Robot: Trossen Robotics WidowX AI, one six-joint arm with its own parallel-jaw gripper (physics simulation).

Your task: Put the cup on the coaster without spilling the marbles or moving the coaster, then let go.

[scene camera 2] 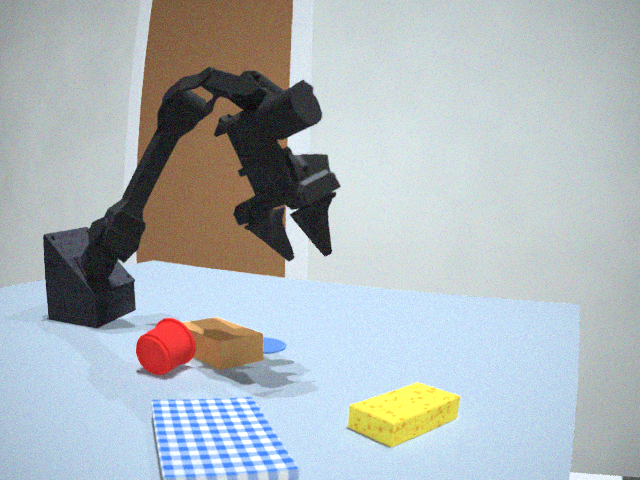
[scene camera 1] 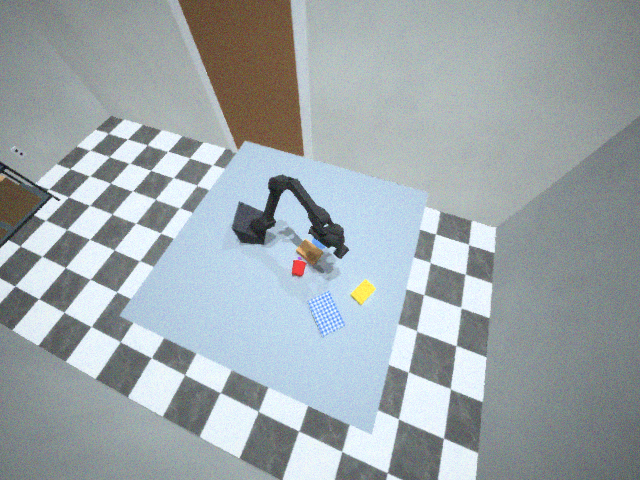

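Seen in the pictures: gripper, fingertip midpoint: [scene camera 2: 309, 257]; arm's base, link origin: [scene camera 2: 91, 270] [scene camera 1: 254, 227].
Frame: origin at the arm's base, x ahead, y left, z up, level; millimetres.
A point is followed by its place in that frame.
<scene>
The red cup [scene camera 1: 298, 267] @(x 313, y -73, z -34 mm) [scene camera 2: 165, 346] @(x 338, y -89, z -49 mm) lies tipped on its side, its closed base towards scene camera 2 and its mouth towards the orange-brown block. A small purple spot [scene camera 1: 299, 258] @(x 278, y -13, z -84 mm), seemingly a marble, shows at the mouth in the scene camera 1 view; the cup's inside is hidden. The coaster, a flat blue disc [scene camera 1: 317, 242] @(x 315, y 121, z -93 mm) [scene camera 2: 275, 345] @(x 346, y 137, z -93 mm), lies behind the block, partly hidden in both views. My gripper [scene camera 2: 310, 256] @(x 448, y 82, z 64 mm) is open and empty, high above the table around the block and coaster, apart from the cup.
The orange-brown block [scene camera 1: 310, 251] @(x 318, y 40, z -53 mm) [scene camera 2: 227, 343] @(x 363, y 8, z -58 mm) stands between the cup and the coaster. A yellow sponge [scene camera 1: 363, 291] @(x 653, y -19, z -67 mm) [scene camera 2: 404, 412] @(x 666, y -48, z -67 mm) and a blue-and-white checked cloth [scene camera 1: 326, 313] @(x 541, y -200, z -72 mm) [scene camera 2: 219, 436] @(x 548, y -203, z -72 mm) lie nearer scene camera 2. The arm's dark base [scene camera 1: 249, 224] @(x -17, y -8, z 33 mm) [scene camera 2: 72, 281] @(x 7, y -52, z -13 mm) stands at the left on the light blue table top [scene camera 1: 217, 310] @(x 57, y -442, z -97 mm) [scene camera 2: 491, 351] @(x 656, y 303, z -97 mm).
</scene>
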